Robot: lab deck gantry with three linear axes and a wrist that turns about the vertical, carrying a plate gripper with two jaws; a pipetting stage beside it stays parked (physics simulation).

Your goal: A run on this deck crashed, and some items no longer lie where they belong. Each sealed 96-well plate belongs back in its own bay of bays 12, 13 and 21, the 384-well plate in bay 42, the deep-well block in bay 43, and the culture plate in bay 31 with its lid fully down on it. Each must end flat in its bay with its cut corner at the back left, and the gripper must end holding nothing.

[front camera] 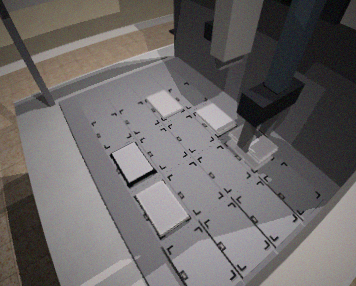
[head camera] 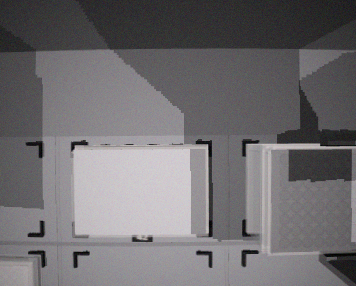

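Seen in the pictures: gripper, between the fingertips: (front camera: 252,141) (head camera: 341,198); robot's base, origin of its link: (front camera: 92,123).
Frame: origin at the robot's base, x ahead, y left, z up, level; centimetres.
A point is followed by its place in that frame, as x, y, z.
A sealed 96-well plate (front camera: 266,150) {44.1, 36.6, 5.5} (head camera: 315,210) {36.6, 35.7, 5.5} lies flat on top of the deep-well block (front camera: 254,163) {44.4, 32.3, 2.9} (head camera: 255,190) {33.0, 36.7, 2.5} in bay 43. My gripper (front camera: 258,143) {39.2, 36.4, 4.8} (head camera: 345,200) {39.2, 36.4, 4.8} is down around this plate, its jaws against the front and back edges. The far jaw is mostly hidden in the front view. The 384-well plate (front camera: 216,117) {23.2, 36.5, 1.4} (head camera: 132,192) {22.2, 36.4, 1.4} lies flat in bay 42. The lidded culture plate (front camera: 165,103) {7.4, 25.7, 1.7} (head camera: 17,272) {11.4, 29.0, 1.6} is in bay 31. Sealed plates lie in bay 12 (front camera: 133,162) {23.6, 4.5, 1.4} and bay 13 (front camera: 162,207) {39.8, 4.2, 1.4}. Cut corners are too small to tell.
The parked pipetting stage (front camera: 235,30) hangs at the back, left of the gripper's arm (front camera: 295,45) {40.8, 34.4, 35.8} in the front view. A slanting post (front camera: 30,60) {-20.7, -9.6, 19.2} stands at the deck's left edge. Black corner marks show bay 21 between bays 12 and 31.
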